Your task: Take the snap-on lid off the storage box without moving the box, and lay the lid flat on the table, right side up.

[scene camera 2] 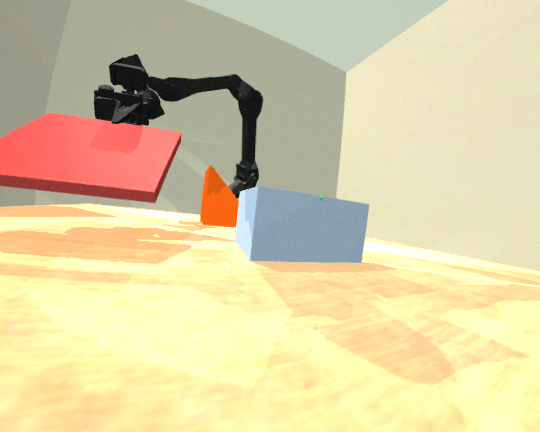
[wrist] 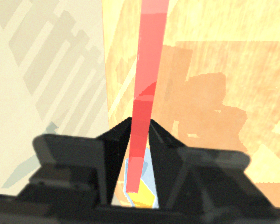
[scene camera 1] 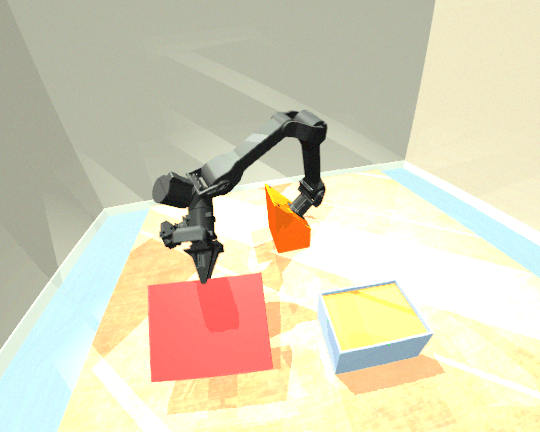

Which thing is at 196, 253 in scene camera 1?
My gripper.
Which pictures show my gripper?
Scene camera 2, the wrist view and scene camera 1: all of them.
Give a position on a light blue storage box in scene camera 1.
363, 326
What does my gripper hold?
A red lid.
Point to a red lid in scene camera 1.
At 220, 328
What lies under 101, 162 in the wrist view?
My gripper.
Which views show the light blue storage box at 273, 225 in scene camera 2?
Scene camera 2, the wrist view and scene camera 1: all of them.
